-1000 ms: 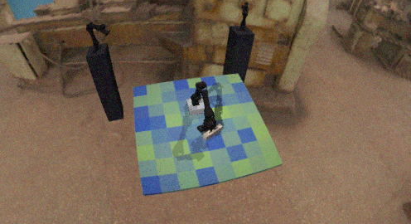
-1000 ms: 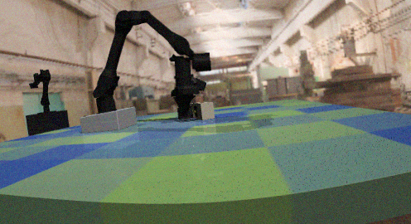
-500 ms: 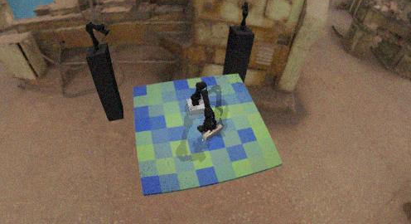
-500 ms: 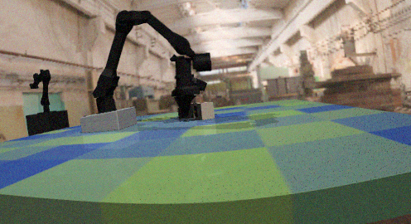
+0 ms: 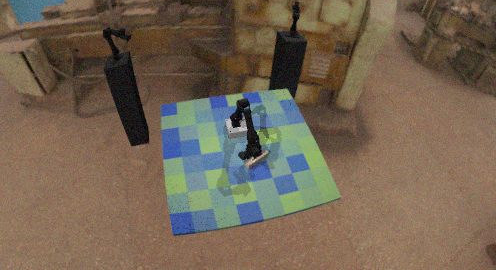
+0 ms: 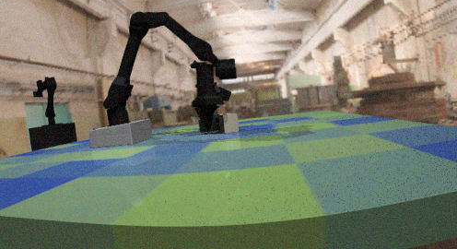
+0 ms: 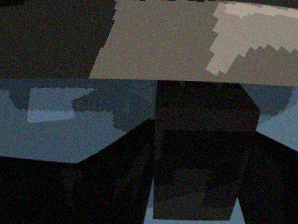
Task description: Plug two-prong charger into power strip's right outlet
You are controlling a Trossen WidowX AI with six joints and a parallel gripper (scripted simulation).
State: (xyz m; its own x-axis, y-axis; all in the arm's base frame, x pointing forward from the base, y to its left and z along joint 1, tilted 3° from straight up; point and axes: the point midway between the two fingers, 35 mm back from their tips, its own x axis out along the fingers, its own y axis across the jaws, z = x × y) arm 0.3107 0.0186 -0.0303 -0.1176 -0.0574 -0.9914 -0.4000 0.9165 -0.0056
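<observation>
The black two-prong charger lies 20 mm ahead of my gripper tip, 10 mm to the left of it and 10 mm above it.
</observation>
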